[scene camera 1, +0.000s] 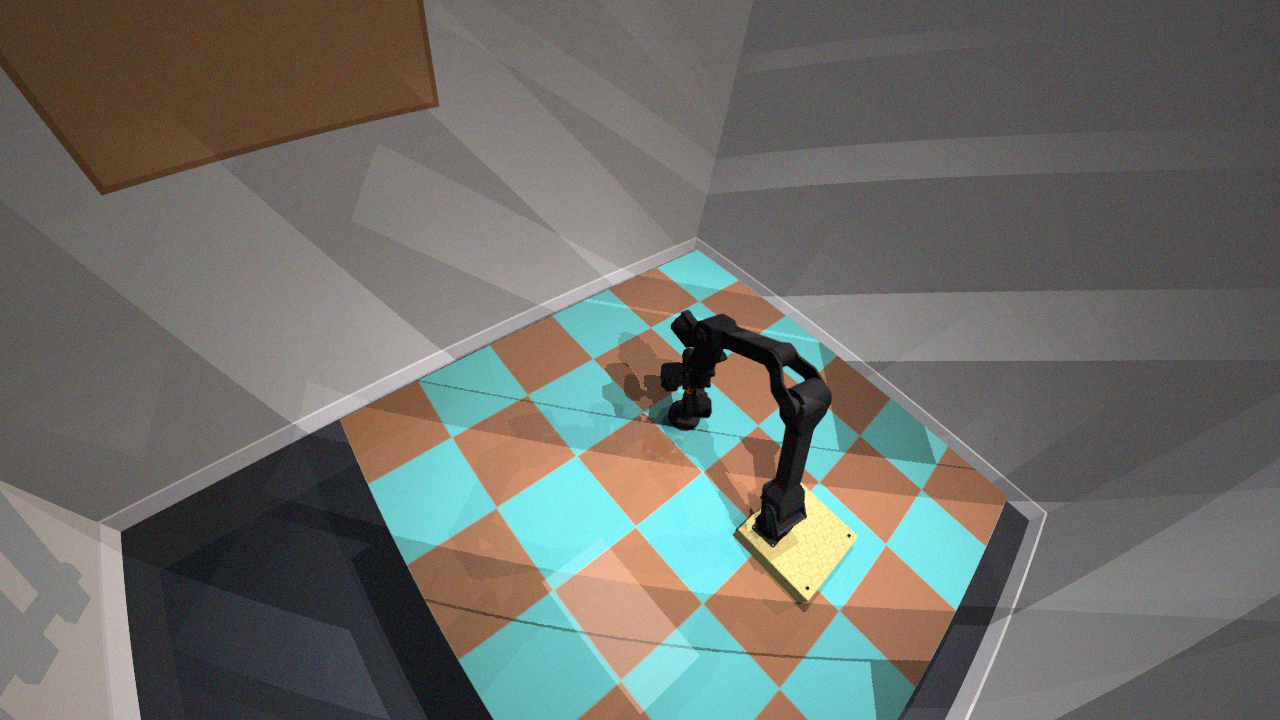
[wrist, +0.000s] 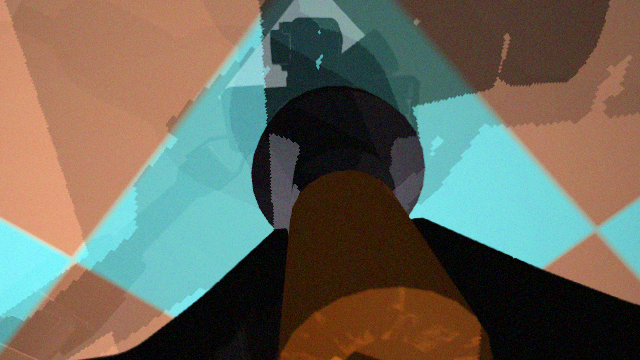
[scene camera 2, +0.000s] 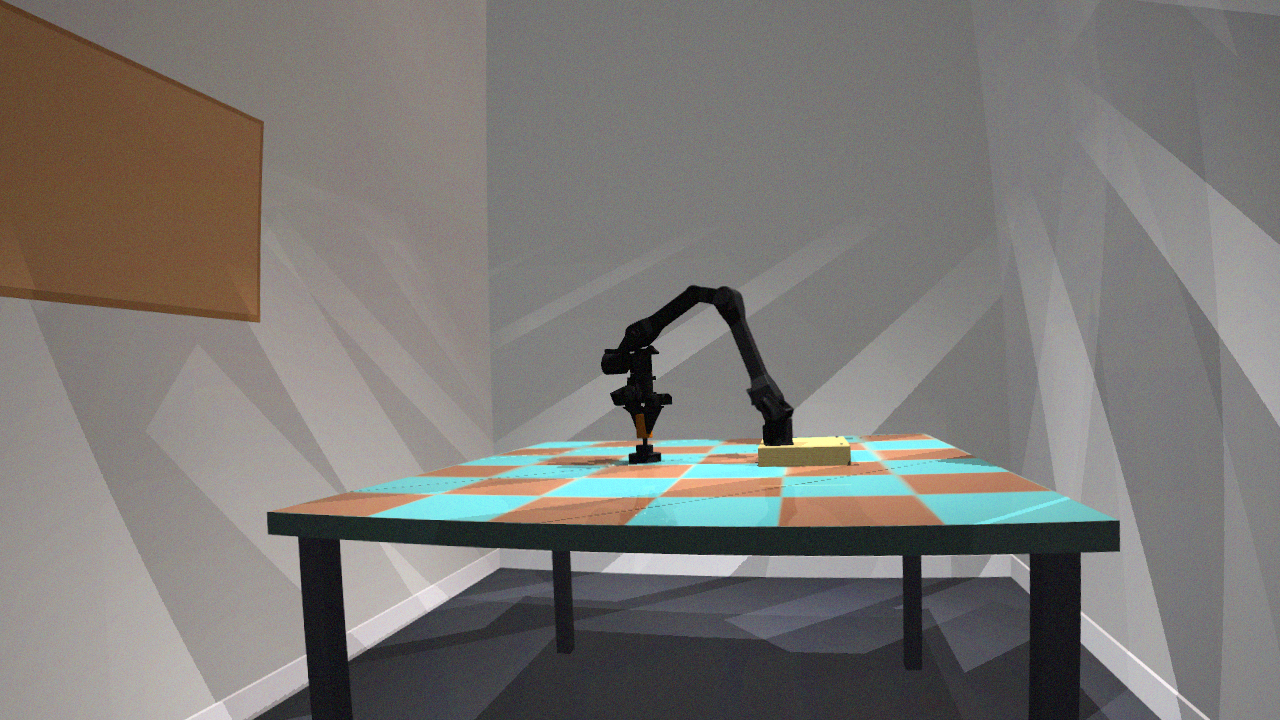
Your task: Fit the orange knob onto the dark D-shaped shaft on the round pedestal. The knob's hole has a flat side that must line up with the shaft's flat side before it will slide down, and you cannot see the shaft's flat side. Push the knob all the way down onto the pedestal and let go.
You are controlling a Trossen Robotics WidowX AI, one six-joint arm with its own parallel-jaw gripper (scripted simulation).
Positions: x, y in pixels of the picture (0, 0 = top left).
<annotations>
my gripper: scene camera 1 689, 402; wrist; scene camera 2
same spot on my gripper: [wrist: 517, 303] = [scene camera 2: 634, 415]
</annotations>
